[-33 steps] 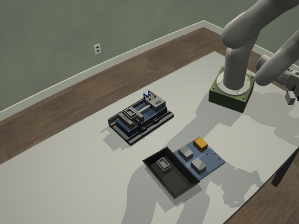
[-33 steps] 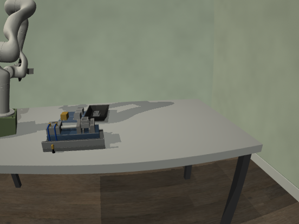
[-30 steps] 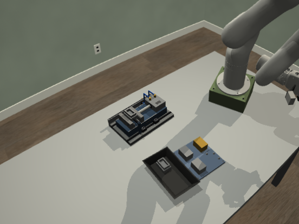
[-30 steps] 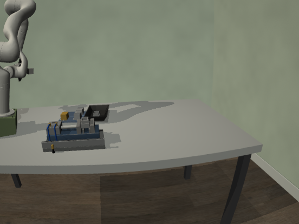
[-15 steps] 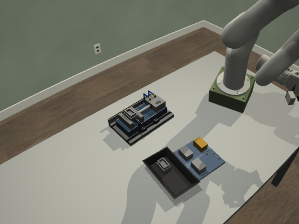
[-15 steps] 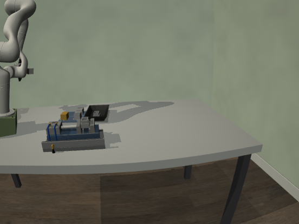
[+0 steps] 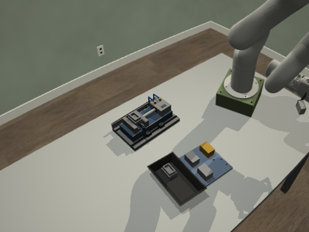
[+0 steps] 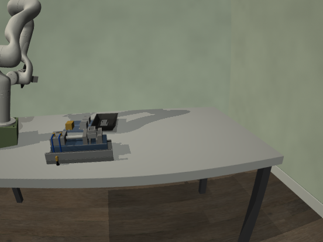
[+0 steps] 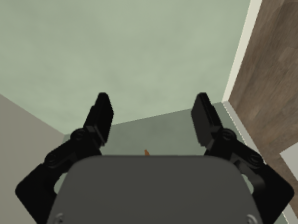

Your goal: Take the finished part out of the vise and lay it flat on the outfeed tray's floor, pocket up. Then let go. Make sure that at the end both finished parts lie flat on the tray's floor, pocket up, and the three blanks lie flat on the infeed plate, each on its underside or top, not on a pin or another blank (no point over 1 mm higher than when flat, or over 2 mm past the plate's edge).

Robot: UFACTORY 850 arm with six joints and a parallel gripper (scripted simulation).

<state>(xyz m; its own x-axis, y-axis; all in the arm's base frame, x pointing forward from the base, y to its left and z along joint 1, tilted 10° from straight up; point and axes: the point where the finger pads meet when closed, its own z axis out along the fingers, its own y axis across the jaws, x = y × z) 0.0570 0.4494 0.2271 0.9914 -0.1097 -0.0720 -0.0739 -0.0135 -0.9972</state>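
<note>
Right now my hand is 73 cm to the left of the vise, 38 cm short of it and 27 cm above it. From my hand the other things lie so: brass block (39 cm to the right, 33 cm ahead, 29 cm below); blue plate (38 cm ahead, 36 cm to the right, 31 cm below).
</note>
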